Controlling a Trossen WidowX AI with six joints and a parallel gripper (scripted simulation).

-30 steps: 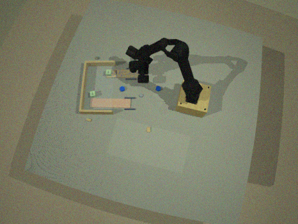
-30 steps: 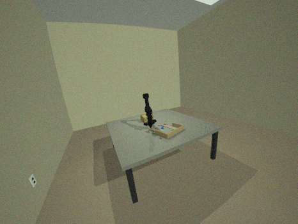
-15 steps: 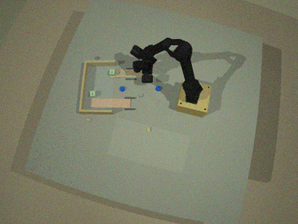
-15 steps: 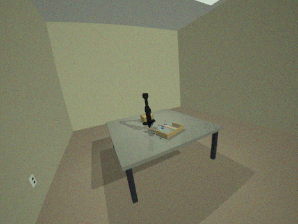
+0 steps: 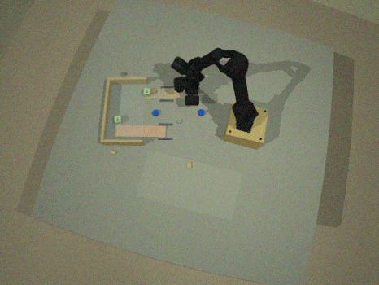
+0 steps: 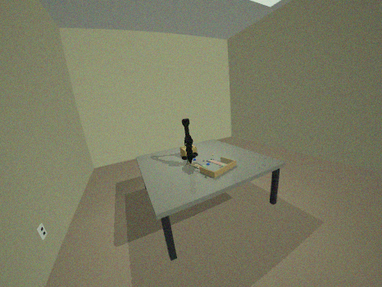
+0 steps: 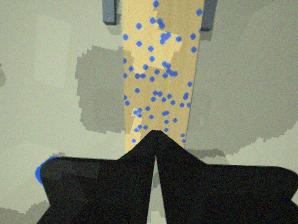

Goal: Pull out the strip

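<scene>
Now: the grey peg 10 mm ahead of my gripper tip and 150 mm to the left of it.
</scene>
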